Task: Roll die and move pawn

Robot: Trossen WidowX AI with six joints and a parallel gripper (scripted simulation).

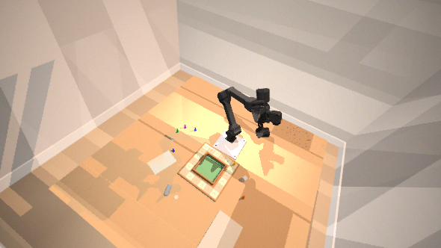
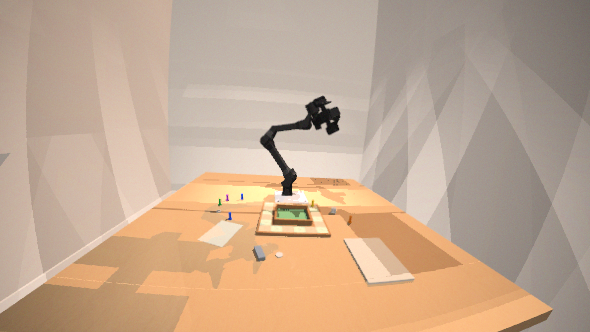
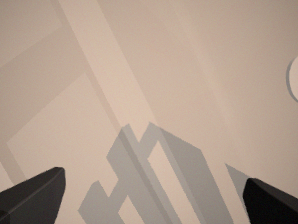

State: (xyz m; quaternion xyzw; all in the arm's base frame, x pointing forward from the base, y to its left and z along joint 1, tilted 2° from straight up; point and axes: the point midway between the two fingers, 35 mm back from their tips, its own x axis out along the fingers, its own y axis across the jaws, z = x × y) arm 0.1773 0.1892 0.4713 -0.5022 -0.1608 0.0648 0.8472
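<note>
Now: gripper tip 2 cm past the white die, 6 cm to the right of it and 48 cm above it. Round my gripper tip: green dice tray 7 cm ahead, 15 cm to the right, 49 cm below; yellow pawn 5 cm behind, 5 cm to the right, 46 cm below; orange pawn 8 cm ahead, 12 cm to the left, 48 cm below.
</note>
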